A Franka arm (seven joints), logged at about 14 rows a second.
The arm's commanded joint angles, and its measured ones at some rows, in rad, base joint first. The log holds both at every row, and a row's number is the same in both.
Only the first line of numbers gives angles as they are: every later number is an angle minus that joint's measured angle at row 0.
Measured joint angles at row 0:
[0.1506, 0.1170, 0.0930, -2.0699, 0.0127, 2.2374, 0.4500]
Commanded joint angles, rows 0 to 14:
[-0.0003, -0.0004, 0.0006, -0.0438, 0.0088, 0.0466, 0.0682]
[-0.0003, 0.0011, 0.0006, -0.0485, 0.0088, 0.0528, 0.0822]
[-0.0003, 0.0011, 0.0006, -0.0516, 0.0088, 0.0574, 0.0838]
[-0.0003, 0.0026, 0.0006, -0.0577, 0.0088, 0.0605, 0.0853]
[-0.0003, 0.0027, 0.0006, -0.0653, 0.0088, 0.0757, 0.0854]
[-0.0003, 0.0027, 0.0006, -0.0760, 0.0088, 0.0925, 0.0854]
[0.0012, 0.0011, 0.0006, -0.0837, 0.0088, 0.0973, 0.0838]
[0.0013, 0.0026, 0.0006, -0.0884, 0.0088, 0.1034, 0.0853]
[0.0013, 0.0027, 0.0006, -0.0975, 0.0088, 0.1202, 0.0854]
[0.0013, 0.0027, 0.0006, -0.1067, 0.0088, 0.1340, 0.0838]
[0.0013, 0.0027, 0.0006, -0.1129, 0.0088, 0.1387, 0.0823]
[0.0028, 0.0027, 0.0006, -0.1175, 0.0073, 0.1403, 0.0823]
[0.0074, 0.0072, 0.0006, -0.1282, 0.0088, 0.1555, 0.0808]
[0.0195, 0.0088, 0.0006, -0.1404, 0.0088, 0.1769, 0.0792]
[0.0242, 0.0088, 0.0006, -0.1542, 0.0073, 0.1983, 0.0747]
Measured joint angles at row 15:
[0.0079, 0.0134, 0.0007, -0.1152, 0.0004, 0.1433, 0.0690]
